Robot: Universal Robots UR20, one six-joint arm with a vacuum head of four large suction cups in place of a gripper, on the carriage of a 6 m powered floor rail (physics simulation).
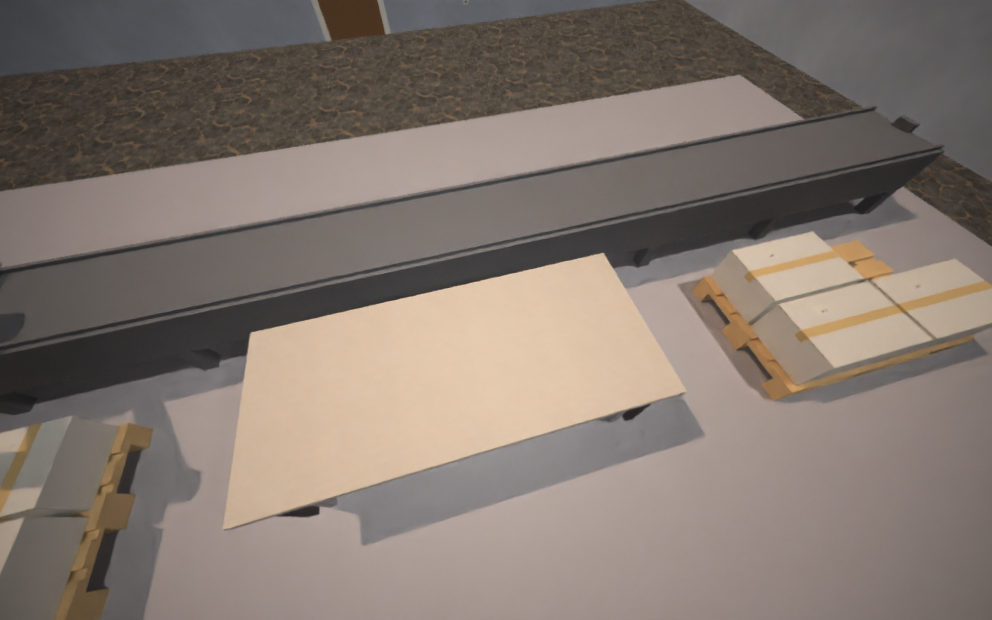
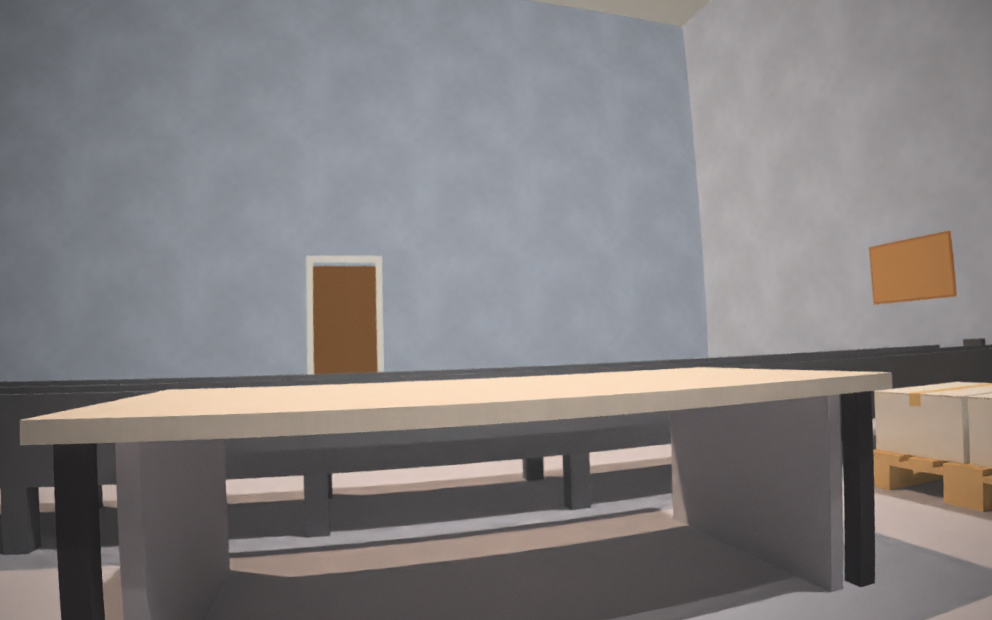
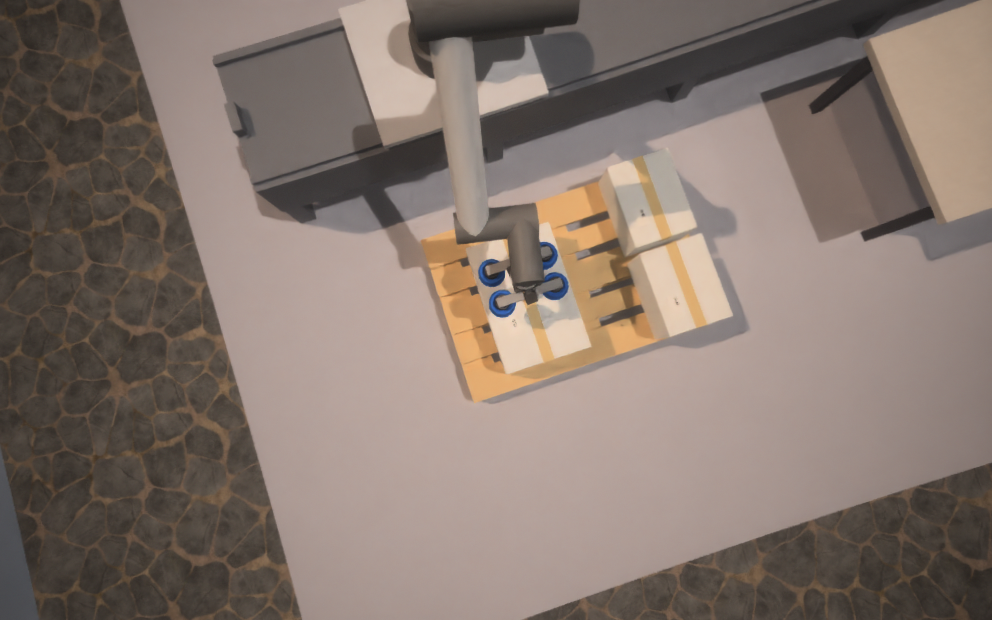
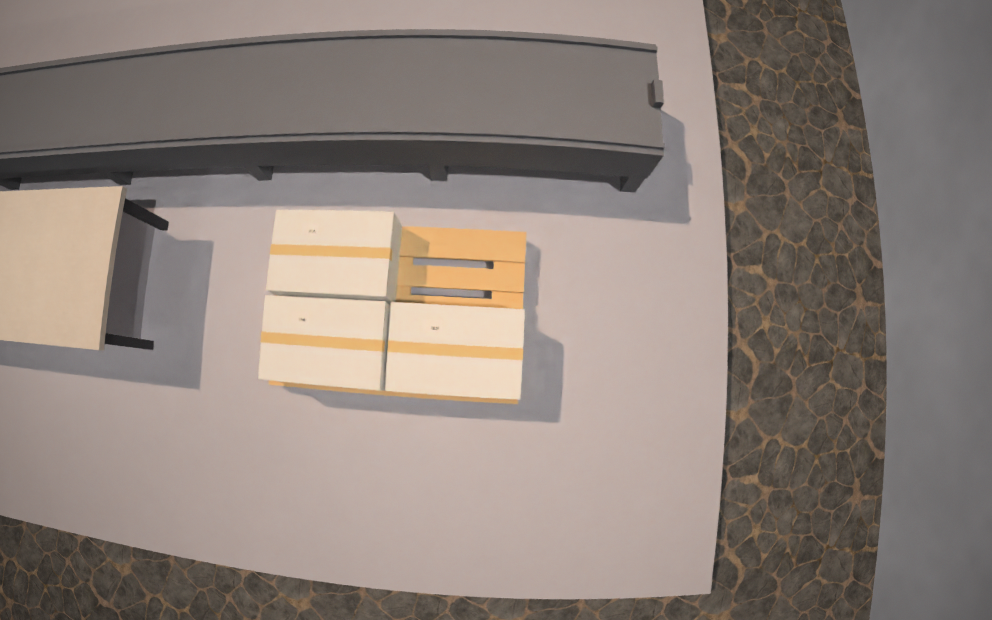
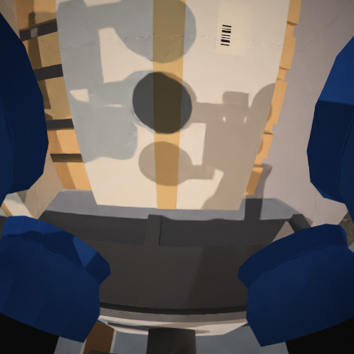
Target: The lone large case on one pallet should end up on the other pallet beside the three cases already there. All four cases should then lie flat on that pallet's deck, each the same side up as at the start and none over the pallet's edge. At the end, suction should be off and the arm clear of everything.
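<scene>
The large case [image 3: 519, 345] [image 5: 120, 192], white with tan tape, lies flat on the north pallet [image 3: 486, 383]. My suction head [image 3: 523, 279] [image 5: 175, 200], with four blue cups, is over the conveyor-side part of this case. It hangs above the top, apart from it, and holds nothing; its shadows fall on the case. The south pallet [image 4: 468, 276] [image 1: 852, 252] [image 2: 965, 486] carries three flat cases: one at the rail-side left [image 4: 329, 277] [image 1: 804, 281], one at the front left [image 4: 321, 365] [image 1: 863, 349], one at the front right [image 4: 453, 374] [image 1: 951, 318]. Its rail-side right quarter shows bare slats.
Two other cases [image 3: 629, 219] [image 3: 654, 292] stand at the north pallet's table-side end. A table [image 1: 453, 380] [image 2: 468, 402] [image 3: 943, 131] [image 4: 58, 270] stands between the pallets. The long dark rail [image 1: 468, 226] [image 3: 292, 102] [image 4: 329, 91] runs behind them, with my arm [image 3: 462, 138] reaching over from its carriage [image 3: 512, 102].
</scene>
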